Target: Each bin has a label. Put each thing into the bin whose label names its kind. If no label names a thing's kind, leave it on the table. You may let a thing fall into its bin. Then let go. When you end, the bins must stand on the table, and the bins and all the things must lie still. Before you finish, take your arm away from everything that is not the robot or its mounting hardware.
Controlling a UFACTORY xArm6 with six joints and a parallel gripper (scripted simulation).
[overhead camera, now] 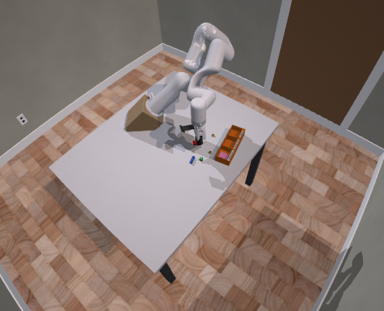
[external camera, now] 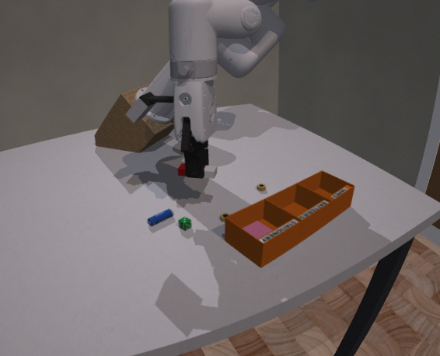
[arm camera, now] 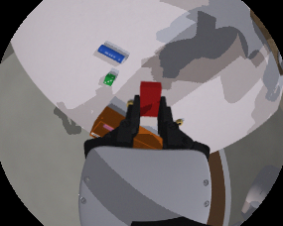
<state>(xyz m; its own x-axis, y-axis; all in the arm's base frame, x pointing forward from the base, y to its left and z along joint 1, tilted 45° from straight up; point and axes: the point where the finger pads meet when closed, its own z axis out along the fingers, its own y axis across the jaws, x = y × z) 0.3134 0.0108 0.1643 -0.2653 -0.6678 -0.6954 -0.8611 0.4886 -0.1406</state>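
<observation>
The pink eraser lies 120 mm ahead of my hand, 90 mm to the left of it and 80 mm below it. From my hand the other things lie so: red-and-white eraser (10 mm to the left, 20 mm below); green die (70 mm ahead, 30 mm to the right, 80 mm below); blue battery (40 mm ahead, 70 mm to the right, 80 mm below).
</observation>
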